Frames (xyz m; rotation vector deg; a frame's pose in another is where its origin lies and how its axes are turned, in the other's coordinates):
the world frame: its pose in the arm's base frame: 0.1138 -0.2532 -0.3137 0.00 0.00 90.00
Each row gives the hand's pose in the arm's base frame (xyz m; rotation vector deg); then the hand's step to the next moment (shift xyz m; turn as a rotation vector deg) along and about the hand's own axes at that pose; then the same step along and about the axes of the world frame.
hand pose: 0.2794 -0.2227 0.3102 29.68 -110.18 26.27
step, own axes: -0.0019 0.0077 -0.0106 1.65 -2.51 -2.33
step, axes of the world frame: 0.0123 -0.0045 0.0017 -1.09 -2.53 2.61
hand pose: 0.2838 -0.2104 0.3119 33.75 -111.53 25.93
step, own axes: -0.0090 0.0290 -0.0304 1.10 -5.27 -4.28
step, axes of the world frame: 0.0420 -0.0084 0.0030 -2.15 -5.76 3.09
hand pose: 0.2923 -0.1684 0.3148 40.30 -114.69 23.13
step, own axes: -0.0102 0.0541 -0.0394 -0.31 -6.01 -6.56
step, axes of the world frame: 0.0667 0.0032 0.0110 -1.05 -8.31 3.01
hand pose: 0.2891 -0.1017 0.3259 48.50 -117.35 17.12
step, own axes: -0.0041 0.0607 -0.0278 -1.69 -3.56 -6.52
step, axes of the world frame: 0.0605 0.0211 0.0191 1.37 -7.19 2.13
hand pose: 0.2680 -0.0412 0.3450 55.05 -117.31 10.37
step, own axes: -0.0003 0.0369 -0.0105 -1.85 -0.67 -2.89
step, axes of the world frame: 0.0305 0.0186 0.0140 1.86 -2.94 0.31
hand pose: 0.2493 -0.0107 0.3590 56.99 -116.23 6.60
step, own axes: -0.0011 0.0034 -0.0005 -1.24 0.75 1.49
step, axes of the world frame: 0.0032 0.0016 0.0004 0.65 1.09 -1.65
